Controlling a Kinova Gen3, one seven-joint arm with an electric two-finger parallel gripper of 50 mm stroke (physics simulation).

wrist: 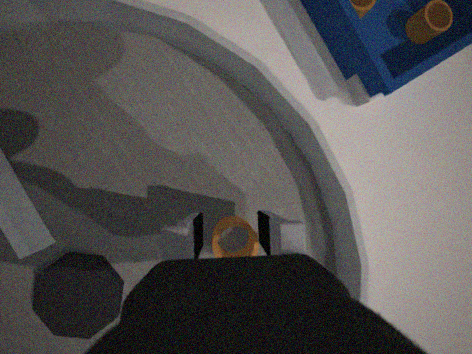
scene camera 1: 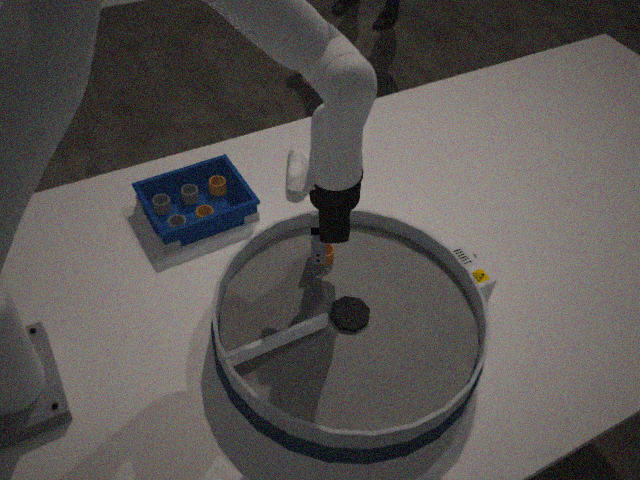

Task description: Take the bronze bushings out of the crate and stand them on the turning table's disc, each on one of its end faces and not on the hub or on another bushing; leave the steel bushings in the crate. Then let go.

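Where they show: gripper, fingertip midpoint: (wrist: 230, 227) (scene camera 1: 317, 250); arm's base, origin of the base link: (scene camera 1: 10, 384).
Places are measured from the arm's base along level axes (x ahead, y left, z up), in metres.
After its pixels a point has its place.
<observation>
A bronze bushing (scene camera 1: 329, 254) {x 0.502, y -0.032, z 0.045 m} (wrist: 216, 241) {x 0.493, y -0.028, z 0.045 m} stands on the turning table's disc (scene camera 1: 403, 361) {x 0.505, y -0.245, z 0.020 m} (wrist: 210, 120) {x 0.416, y 0.013, z 0.020 m}, away from the dark hub (scene camera 1: 349, 314) {x 0.475, y -0.140, z 0.028 m} (wrist: 77, 295) {x 0.478, y -0.135, z 0.028 m}. My gripper (scene camera 1: 321, 255) {x 0.490, y -0.015, z 0.043 m} (wrist: 230, 227) {x 0.490, y -0.015, z 0.043 m} is open around it, with a gap on both sides in the wrist view. The blue crate (scene camera 1: 211, 229) {x 0.375, y 0.163, z -0.016 m} (wrist: 340, 55) {x 0.416, y 0.163, z -0.021 m} holds two bronze bushings, the rear one (scene camera 1: 217, 190) {x 0.425, y 0.249, z -0.013 m} (wrist: 421, 32) {x 0.437, y 0.248, z -0.013 m} and the front one (scene camera 1: 204, 214) {x 0.381, y 0.212, z -0.025 m} (wrist: 364, 10) {x 0.393, y 0.194, z -0.003 m}, the latter partly hidden by the crate wall. Three steel bushings (scene camera 1: 161, 208) {x 0.313, y 0.247, z -0.010 m} (scene camera 1: 189, 197) {x 0.369, y 0.250, z -0.008 m} (scene camera 1: 176, 216) {x 0.328, y 0.210, z -0.005 m} are also in the crate.
A raised rim (scene camera 1: 480, 341) {x 0.631, y -0.272, z 0.018 m} (wrist: 345, 220) {x 0.532, y 0.060, z 0.040 m} surrounds the disc. A pale bar (scene camera 1: 279, 339) {x 0.354, y -0.137, z 0.041 m} (wrist: 25, 225) {x 0.418, y -0.131, z 0.040 m} runs from near the hub to the rim. A white box with a yellow warning label (scene camera 1: 480, 275) {x 0.712, y -0.174, z 0.025 m} sits beside the turning table. The crate stands outside the rim.
</observation>
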